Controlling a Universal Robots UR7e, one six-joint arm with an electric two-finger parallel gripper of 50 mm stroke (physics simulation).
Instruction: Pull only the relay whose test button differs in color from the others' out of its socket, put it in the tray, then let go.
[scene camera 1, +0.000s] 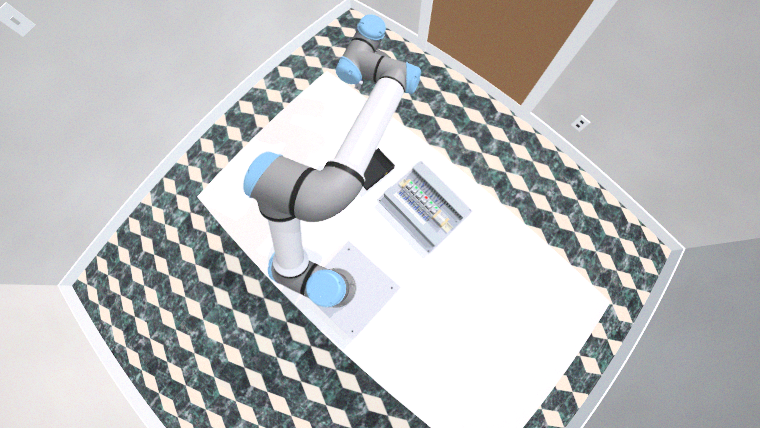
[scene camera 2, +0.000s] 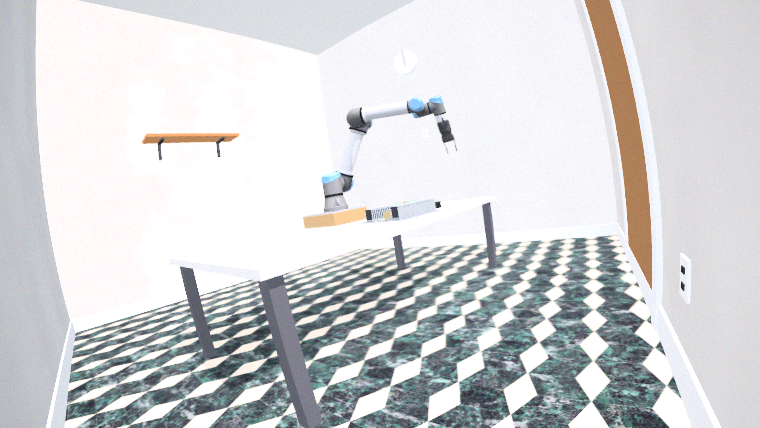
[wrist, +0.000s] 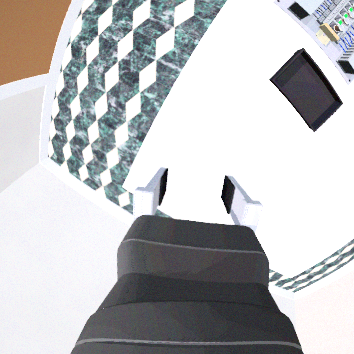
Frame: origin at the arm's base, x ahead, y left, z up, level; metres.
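Seen in the pictures: gripper, between the fingertips: (scene camera 1: 359, 82) (scene camera 2: 452, 151) (wrist: 194, 182); arm's base, origin of its link: (scene camera 2: 336, 210).
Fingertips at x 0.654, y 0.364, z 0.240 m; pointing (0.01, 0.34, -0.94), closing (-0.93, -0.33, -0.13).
Observation:
Offsets run from my fingertips to a thing's top centre. "spot": to the spot under its first point. Level surfaces: height alone.
The relay with the red test button @[0.245 m down, 0.162 m back, 0.435 m right] (scene camera 1: 426, 197) stands in the row among relays with green buttons (scene camera 1: 436, 207) (wrist: 345, 16), in the grey panel @[spot: 0.312 m down, 0.294 m back, 0.441 m right] (scene camera 1: 406, 228) (scene camera 2: 417, 209). The red button cannot be made out in the wrist view. The black tray @[spot: 0.312 m down, 0.155 m back, 0.198 m right] (scene camera 1: 379, 171) (wrist: 307, 92) lies on the table beside the panel and looks empty; the arm partly covers it in scene camera 1. My gripper (scene camera 2: 451, 149) (wrist: 194, 182) is open with nothing between its fingers. It hangs high above the table, off to the side of the tray and away from the panel. The arm hides it in scene camera 1.
The white table @[0.315 m down] (scene camera 1: 494, 297) (scene camera 2: 319, 241) carries the panel, the tray and the arm's mounting plate (scene camera 1: 372, 287). Tan end pieces (scene camera 1: 445, 223) (wrist: 327, 34) stand at the ends of the relay row. Grey slotted ducts @[0.252 m down, 0.083 m back, 0.464 m right] (scene camera 1: 436, 188) run along both sides of the row.

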